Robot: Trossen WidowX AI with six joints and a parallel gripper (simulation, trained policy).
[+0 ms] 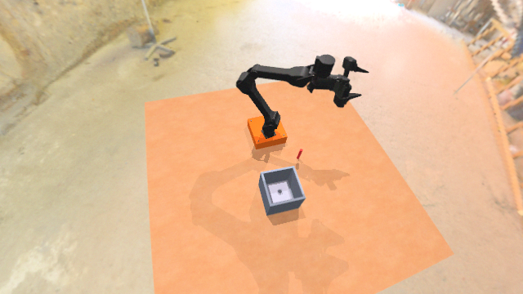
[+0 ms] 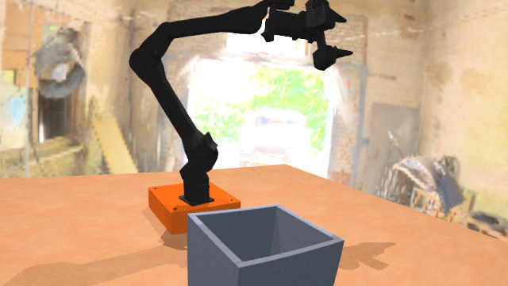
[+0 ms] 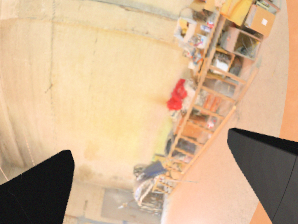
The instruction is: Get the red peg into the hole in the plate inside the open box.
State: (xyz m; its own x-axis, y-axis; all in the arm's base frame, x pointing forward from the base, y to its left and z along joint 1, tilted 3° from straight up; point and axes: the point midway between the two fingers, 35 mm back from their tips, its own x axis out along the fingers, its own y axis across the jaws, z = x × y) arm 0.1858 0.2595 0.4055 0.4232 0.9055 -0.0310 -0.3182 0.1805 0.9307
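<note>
Now: the red peg 44 cm below my gripper tip, 18 cm to the right of it and 2 cm behind it.
</note>
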